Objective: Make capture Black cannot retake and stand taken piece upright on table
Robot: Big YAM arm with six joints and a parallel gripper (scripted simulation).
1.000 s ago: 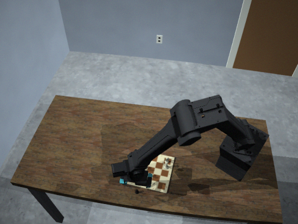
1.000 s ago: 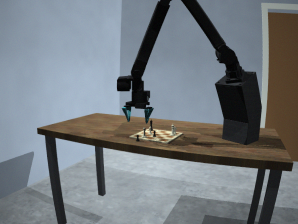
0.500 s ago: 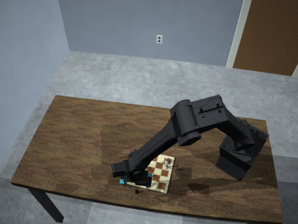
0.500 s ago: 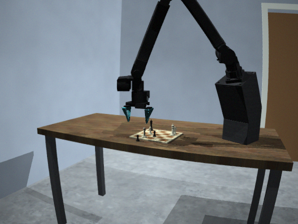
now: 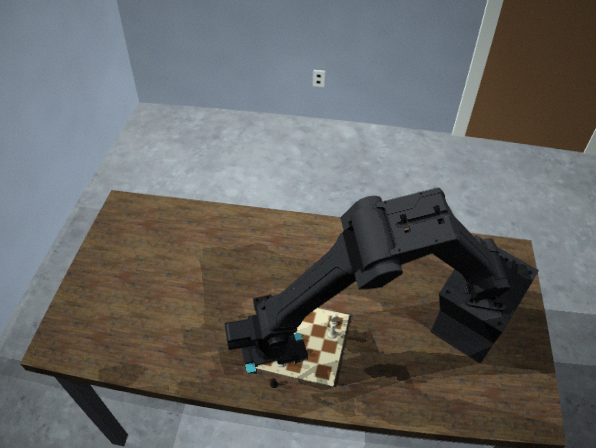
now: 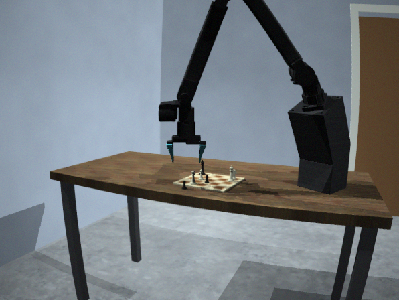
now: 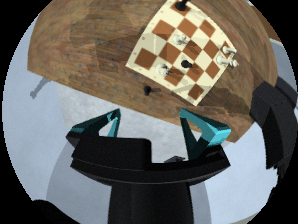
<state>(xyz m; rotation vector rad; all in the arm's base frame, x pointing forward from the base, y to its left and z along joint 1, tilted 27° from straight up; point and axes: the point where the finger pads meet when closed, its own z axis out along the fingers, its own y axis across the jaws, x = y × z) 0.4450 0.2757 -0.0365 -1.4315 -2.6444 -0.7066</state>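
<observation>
The chessboard lies 140 mm to the right of my hand, 100 mm below it and 20 mm behind it. Round my hand: tall black piece: 210 mm to the right, 70 mm below, 70 mm ahead; then tall white piece: 180 mm to the right, 90 mm behind, 70 mm below.
</observation>
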